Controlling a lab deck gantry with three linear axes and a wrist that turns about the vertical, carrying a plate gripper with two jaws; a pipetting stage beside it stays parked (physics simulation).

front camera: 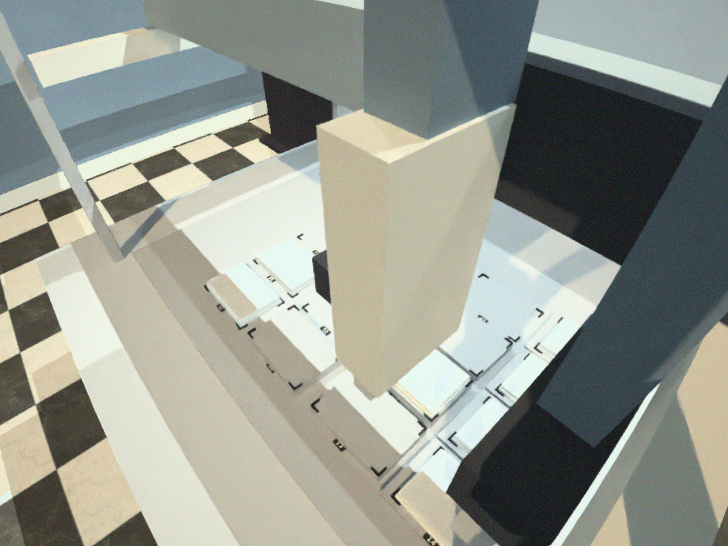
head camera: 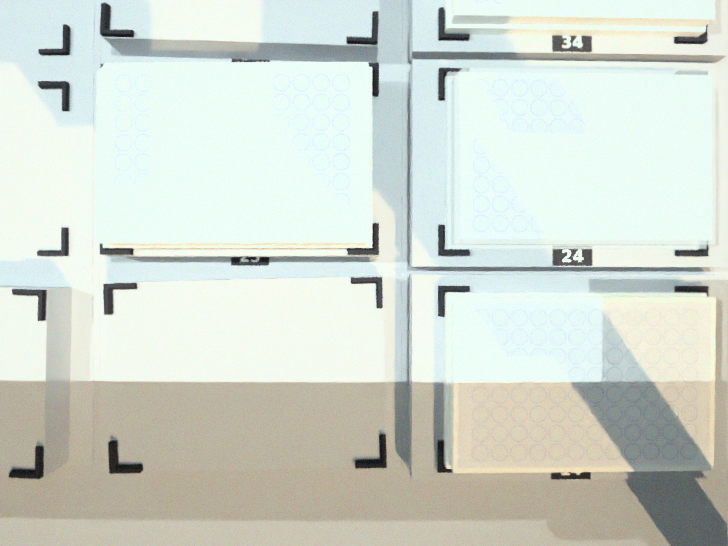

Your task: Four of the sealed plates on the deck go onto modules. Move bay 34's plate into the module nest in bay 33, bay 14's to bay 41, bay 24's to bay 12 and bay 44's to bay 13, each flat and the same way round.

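Pixels of known places: robot's base, origin of its link: (front camera: 206, 287).
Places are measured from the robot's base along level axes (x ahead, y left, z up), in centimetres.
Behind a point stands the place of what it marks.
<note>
Bay 34's plate (head camera: 576, 11) {x 55.2, y 21.8, z 2.9 cm} shows partly at the head view's top right. Bay 24's plate (head camera: 623, 176) {x 57.3, y 14.1, z 2.9 cm} lies flat below it, and bay 14's plate (head camera: 529, 423) {x 52.9, y 2.5, z 2.9 cm} (front camera: 423, 496) {x 51.8, y 2.3, z 2.9 cm} lies flat below that. In the front view, bay 44's plate (front camera: 557, 336) {x 50.6, y 35.5, z 2.9 cm} is partly hidden by the gantry arm. Bay 33's nest (head camera: 205, 20) {x 37.4, y 21.8, z 1.9 cm} is empty where it shows. Bay 13's nest (head camera: 241, 352) {x 39.3, y 5.7, z 1.9 cm} (front camera: 361, 420) {x 39.2, y 3.6, z 1.9 cm} and the visible part of bay 12's nest (head camera: 20, 364) {x 28.3, y 5.0, z 1.9 cm} hold no plate. I cannot make out bay 41. My gripper's dark body (front camera: 523, 470) {x 57.9, y -0.7, z 31.0 cm} is above the right column; its jaws are hidden.
A plate (head camera: 235, 158) {x 39.4, y 14.7, z 3.3 cm} (front camera: 433, 382) {x 42.4, y 14.5, z 3.3 cm} lies in bay 23, between the middle nests. Plates also lie in bay 11 (front camera: 249, 285) {x 6.5, y 5.8, z 1.4 cm} and bay 21 (front camera: 286, 263) {x 6.2, y 14.2, z 1.4 cm}. The parked pipetting stage's cream block (front camera: 405, 246) {x 47.9, y -1.0, z 41.3 cm} stands over the middle of the deck and hides part of it.
</note>
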